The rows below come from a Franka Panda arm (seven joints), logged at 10 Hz.
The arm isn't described. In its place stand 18 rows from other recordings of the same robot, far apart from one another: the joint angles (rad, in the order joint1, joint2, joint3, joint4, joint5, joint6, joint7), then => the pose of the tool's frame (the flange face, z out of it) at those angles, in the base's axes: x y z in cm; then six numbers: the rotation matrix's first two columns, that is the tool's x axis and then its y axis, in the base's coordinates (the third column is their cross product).
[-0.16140, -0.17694, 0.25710, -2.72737, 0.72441, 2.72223, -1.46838] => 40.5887 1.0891 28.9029 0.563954 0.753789 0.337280 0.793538 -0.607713 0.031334
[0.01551, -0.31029, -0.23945, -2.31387, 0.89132, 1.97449, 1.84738] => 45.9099 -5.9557 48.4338 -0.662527 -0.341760 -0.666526 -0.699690 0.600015 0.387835
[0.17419, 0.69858, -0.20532, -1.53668, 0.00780, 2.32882, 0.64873] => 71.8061 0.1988 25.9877 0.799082 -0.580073 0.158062 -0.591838 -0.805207 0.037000
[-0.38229, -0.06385, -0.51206, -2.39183, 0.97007, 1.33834, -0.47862] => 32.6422 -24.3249 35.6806 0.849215 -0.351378 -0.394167 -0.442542 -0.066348 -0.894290
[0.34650, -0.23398, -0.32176, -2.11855, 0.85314, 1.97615, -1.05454] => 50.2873 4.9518 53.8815 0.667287 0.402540 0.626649 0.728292 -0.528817 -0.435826
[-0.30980, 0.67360, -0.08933, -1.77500, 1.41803, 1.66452, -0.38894] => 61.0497 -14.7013 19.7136 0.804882 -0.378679 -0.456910 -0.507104 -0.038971 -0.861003
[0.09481, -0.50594, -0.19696, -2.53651, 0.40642, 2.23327, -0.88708] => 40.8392 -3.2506 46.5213 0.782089 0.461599 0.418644 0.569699 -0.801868 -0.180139
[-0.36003, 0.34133, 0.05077, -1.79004, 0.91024, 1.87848, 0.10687] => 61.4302 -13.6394 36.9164 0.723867 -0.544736 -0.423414 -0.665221 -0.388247 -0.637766
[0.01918, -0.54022, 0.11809, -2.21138, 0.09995, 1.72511, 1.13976] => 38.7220 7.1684 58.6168 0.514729 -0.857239 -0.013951 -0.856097 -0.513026 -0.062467
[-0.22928, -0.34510, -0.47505, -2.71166, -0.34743, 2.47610, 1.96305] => 31.0031 -24.8899 33.0815 -0.727782 -0.684443 0.043259 -0.684486 0.721016 -0.107772
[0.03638, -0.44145, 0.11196, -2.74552, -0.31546, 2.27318, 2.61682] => 36.3110 4.3298 34.8945 -0.647102 -0.736952 0.195346 -0.761778 0.614609 -0.204818
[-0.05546, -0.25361, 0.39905, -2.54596, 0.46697, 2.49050, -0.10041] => 42.6053 14.8429 37.1282 0.982170 0.073110 0.173199 0.112102 -0.967333 -0.227377
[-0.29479, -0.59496, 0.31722, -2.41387, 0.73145, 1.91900, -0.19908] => 39.3550 7.0610 52.5904 0.987854 -0.083097 0.131299 -0.008720 -0.873306 -0.487094
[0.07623, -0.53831, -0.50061, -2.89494, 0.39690, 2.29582, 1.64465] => 30.4573 -9.9425 30.7380 -0.623101 -0.632679 -0.459851 -0.773676 0.584841 0.243693
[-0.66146, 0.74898, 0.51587, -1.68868, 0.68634, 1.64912, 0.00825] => 60.9161 -5.4482 21.6563 0.755455 -0.026836 -0.654651 -0.597237 -0.439084 -0.671202
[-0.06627, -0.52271, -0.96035, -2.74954, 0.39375, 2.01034, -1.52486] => 22.2271 -25.0163 30.4177 0.796370 0.155237 0.584549 0.496765 -0.719195 -0.485781
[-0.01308, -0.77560, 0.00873, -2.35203, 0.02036, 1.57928, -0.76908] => 31.0446 0.1608 58.9971 0.723372 0.690356 0.011942 0.690453 -0.723330 -0.008269
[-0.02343, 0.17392, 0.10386, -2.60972, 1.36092, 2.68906, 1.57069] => 40.2423 0.2896 17.5220 -0.896932 -0.273758 -0.347231 -0.396882 0.844636 0.359271
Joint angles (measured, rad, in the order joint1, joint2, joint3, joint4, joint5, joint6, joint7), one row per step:
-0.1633, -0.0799, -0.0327, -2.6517, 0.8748, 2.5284, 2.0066
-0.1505, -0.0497, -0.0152, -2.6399, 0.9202, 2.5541, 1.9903
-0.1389, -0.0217, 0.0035, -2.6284, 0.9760, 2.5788, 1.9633
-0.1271, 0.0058, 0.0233, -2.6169, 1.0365, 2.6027, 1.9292
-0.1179, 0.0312, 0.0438, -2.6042, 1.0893, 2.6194, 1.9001
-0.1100, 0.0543, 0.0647, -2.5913, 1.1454, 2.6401, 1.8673
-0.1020, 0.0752, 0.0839, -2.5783, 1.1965, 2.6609, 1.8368
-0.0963, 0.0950, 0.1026, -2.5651, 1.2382, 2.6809, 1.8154
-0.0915, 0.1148, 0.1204, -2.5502, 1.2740, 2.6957, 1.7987
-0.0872, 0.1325, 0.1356, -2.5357, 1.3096, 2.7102, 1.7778
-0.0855, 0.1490, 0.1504, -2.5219, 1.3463, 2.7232, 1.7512
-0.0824, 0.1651, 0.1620, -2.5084, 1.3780, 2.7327, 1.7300
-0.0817, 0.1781, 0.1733, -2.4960, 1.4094, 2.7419, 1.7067
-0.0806, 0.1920, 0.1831, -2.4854, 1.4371, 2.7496, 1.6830
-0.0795, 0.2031, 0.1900, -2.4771, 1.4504, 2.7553, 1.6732
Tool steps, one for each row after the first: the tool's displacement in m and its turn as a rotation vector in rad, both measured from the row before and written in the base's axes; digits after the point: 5 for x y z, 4 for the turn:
0.00567, 0.00844, -0.00714, 0.0021, -0.0053, -0.0045
0.00497, 0.00871, -0.00673, 0.0049, -0.0107, -0.0040
0.00437, 0.00952, -0.00689, 0.0054, -0.0126, -0.0009
0.00417, 0.00984, -0.00616, 0.0076, -0.0090, 0.0019
0.00396, 0.00915, -0.00517, 0.0044, -0.0136, -0.0010
0.00374, 0.00870, -0.00434, 0.0018, -0.0135, -0.0007
0.00360, 0.00788, -0.00389, 0.0003, -0.0094, -0.0031
0.00391, 0.00803, -0.00365, 0.0033, -0.0066, -0.0017
0.00362, 0.00686, -0.00300, 0.0019, -0.0093, -0.0011
0.00312, 0.00585, -0.00289, 0.0018, -0.0111, 0.0002
0.00291, 0.00564, -0.00298, 0.0037, -0.0076, -0.0004
0.00267, 0.00452, -0.00203, 0.0028, -0.0100, -0.0011
0.00178, 0.00428, -0.00306, 0.0019, -0.0070, 0.0020
0.00158, 0.00326, -0.00239, 0.0008, -0.0017, 0.0013

